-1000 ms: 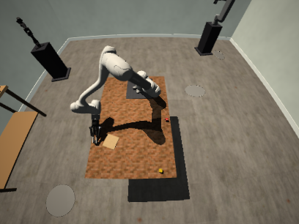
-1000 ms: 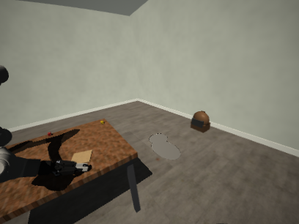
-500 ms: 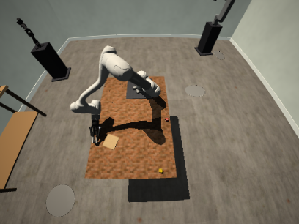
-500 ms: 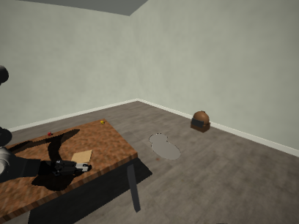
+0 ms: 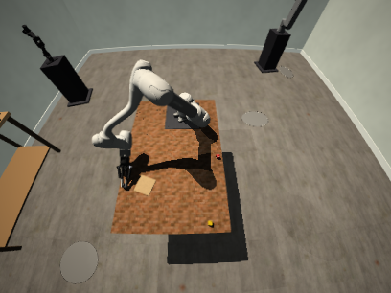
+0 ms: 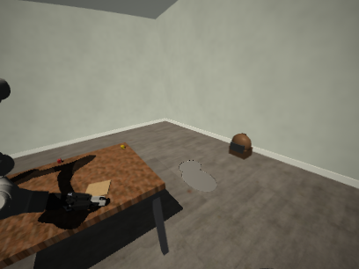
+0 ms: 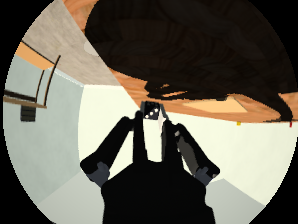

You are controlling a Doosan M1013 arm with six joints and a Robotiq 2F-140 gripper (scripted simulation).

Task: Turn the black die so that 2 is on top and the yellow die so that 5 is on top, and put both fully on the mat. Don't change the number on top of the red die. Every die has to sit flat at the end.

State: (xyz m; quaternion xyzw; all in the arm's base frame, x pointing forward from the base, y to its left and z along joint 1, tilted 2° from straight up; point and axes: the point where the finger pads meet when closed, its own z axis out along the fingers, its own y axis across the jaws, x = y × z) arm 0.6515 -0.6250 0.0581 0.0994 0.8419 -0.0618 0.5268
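My hand is 160 mm to the right of the tan mat, 40 mm short of it and 40 mm above it. From my hand the other things lie so: black die (20 mm ahead, 10 mm below); then yellow die (620 mm to the left, 420 mm ahead, 30 mm below); then red die (830 mm to the left, 100 mm behind, 30 mm below).
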